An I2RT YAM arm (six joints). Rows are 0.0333 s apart.
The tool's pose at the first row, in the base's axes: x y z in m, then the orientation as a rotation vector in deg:
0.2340 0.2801 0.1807 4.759 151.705 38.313
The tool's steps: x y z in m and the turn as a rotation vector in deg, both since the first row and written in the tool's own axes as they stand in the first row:
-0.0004 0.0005 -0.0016 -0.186 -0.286 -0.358
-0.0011 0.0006 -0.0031 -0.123 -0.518 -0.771
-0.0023 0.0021 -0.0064 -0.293 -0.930 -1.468
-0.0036 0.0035 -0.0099 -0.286 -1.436 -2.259
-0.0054 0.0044 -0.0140 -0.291 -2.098 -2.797
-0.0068 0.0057 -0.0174 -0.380 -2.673 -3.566
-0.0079 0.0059 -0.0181 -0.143 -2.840 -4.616
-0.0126 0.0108 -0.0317 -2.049 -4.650 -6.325
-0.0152 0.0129 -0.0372 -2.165 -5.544 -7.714
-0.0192 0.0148 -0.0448 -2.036 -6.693 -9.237
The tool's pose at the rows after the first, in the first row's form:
0.2337 0.2798 0.1824 4.321 151.319 38.380
0.2337 0.2791 0.1839 3.864 151.065 38.113
0.2335 0.2788 0.1877 3.025 150.515 38.021
0.2332 0.2783 0.1916 2.147 149.921 37.646
0.2332 0.2770 0.1960 1.653 149.209 37.337
0.2330 0.2764 0.1999 0.809 148.512 37.080
0.2338 0.2761 0.2009 -0.439 148.266 36.393
0.2324 0.2737 0.2159 -2.576 145.578 37.899
0.2325 0.2727 0.2222 -4.086 144.438 37.393
0.2330 0.2704 0.2307 -5.596 143.108 36.480

